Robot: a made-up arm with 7 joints.
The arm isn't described. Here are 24 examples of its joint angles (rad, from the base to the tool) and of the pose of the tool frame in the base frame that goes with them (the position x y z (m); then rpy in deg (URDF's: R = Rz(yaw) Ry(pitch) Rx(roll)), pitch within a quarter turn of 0, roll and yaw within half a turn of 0).
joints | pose
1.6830 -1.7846 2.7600 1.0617 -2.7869 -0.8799 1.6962 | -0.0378 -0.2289 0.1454 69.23 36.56 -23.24
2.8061 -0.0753 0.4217 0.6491 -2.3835 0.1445 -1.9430 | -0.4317 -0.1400 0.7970 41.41 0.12 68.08
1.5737 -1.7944 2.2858 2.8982 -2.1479 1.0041 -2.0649 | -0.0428 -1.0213 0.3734 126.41 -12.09 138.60
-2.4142 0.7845 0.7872 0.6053 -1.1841 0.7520 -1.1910 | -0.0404 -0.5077 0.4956 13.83 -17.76 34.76
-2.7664 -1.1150 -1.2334 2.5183 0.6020 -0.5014 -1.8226 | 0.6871 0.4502 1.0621 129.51 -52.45 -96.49
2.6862 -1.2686 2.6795 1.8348 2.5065 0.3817 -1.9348 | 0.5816 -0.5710 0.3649 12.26 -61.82 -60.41
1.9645 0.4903 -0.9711 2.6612 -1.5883 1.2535 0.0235 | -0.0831 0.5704 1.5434 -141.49 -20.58 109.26
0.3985 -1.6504 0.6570 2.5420 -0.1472 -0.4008 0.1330 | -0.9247 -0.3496 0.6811 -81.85 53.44 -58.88
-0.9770 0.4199 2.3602 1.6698 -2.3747 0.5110 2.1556 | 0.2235 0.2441 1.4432 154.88 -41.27 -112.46
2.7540 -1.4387 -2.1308 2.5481 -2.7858 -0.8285 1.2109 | 0.8564 -0.0759 0.7178 -85.77 -68.42 141.47
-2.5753 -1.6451 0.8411 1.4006 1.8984 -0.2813 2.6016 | 0.5566 -0.1116 0.9762 172.66 46.23 -81.91
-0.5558 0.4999 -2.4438 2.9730 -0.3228 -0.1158 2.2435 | 0.4531 -0.2793 1.5228 -173.42 -12.46 115.29
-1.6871 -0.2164 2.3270 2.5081 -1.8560 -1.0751 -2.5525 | 0.1036 0.3327 1.4413 91.30 -18.81 -7.46
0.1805 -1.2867 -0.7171 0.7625 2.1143 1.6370 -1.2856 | -0.0071 -0.2603 1.1354 -168.70 -9.26 -95.45
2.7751 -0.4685 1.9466 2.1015 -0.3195 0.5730 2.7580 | 0.2829 -0.6035 1.3357 73.06 21.51 152.67
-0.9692 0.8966 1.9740 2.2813 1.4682 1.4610 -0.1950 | 0.6008 -0.2707 1.3922 161.74 -26.33 -13.15
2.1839 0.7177 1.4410 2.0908 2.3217 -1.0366 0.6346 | -0.6168 0.1624 1.1011 -29.61 29.17 -28.00
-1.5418 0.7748 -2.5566 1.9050 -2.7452 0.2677 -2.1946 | -0.3419 -0.2939 1.4408 164.32 -8.52 6.30
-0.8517 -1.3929 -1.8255 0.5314 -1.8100 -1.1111 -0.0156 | -0.4218 -0.1064 0.7270 -175.63 -29.24 95.44
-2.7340 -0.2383 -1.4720 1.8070 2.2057 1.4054 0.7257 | -0.2576 0.4413 1.3669 136.39 27.42 132.62
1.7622 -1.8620 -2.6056 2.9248 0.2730 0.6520 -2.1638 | 0.2063 -0.9518 0.2682 -46.99 -35.47 38.99
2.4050 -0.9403 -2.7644 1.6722 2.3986 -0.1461 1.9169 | 0.6570 -0.3377 0.5675 -43.90 -7.57 84.85
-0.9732 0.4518 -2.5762 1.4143 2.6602 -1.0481 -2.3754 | -0.2646 -0.0739 1.1909 -23.70 -70.15 136.50
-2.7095 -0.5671 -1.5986 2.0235 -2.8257 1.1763 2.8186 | 0.1826 0.5420 1.3961 127.38 -0.58 -86.22
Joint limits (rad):
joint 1: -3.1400..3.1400
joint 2: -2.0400..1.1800
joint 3: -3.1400..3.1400
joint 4: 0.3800..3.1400
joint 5: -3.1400..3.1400
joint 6: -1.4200..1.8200
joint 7: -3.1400..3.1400
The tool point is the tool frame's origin. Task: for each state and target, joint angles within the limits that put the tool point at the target. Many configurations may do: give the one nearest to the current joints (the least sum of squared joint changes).
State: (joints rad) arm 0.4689 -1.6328 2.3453 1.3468 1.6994 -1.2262 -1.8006
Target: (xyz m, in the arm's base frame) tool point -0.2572 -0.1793 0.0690
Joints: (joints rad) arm 0.8801 -1.9840 3.0536 1.4534 1.7346 -1.2540 -1.8283
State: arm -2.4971 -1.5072 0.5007 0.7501 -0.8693 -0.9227 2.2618
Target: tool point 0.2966 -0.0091 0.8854
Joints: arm -2.3339 -1.8263 0.3746 0.3800 -1.2468 -1.0083 2.4445
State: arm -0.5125 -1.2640 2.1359 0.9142 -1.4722 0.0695 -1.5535
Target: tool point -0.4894 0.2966 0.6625
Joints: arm -0.0568 -0.5744 2.3268 0.9202 -1.5132 -0.1324 -1.5539
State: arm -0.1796 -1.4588 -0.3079 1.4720 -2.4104 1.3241 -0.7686
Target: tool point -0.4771 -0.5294 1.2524
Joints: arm 0.3061 -1.3448 -0.6322 1.7064 -2.3814 1.3686 -0.7545
